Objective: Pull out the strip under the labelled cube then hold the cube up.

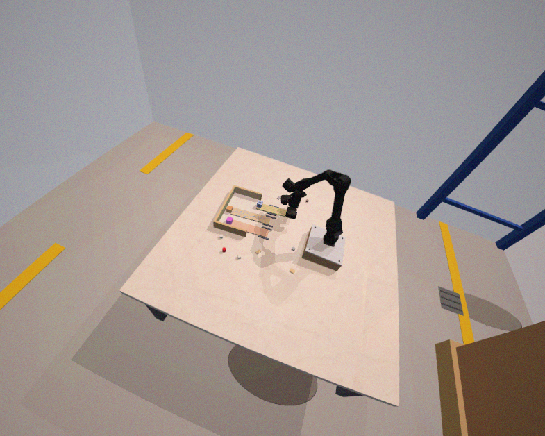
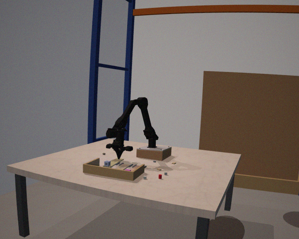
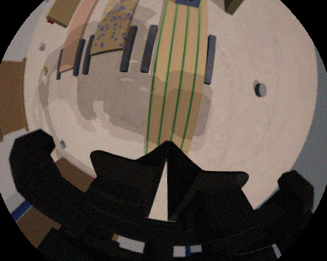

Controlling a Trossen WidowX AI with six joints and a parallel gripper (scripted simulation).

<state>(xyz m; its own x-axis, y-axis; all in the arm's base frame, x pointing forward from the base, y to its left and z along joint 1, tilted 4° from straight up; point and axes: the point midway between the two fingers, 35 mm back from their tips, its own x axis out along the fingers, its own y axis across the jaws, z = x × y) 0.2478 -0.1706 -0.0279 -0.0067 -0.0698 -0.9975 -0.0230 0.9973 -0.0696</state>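
Now: gripper tip 200 mm short of the labelled cube, 10 mm to the right of it and 20 mm below it. Also, from my gripper tip: small red cylinder: 290 mm ahead, 390 mm to the left, 10 mm above.
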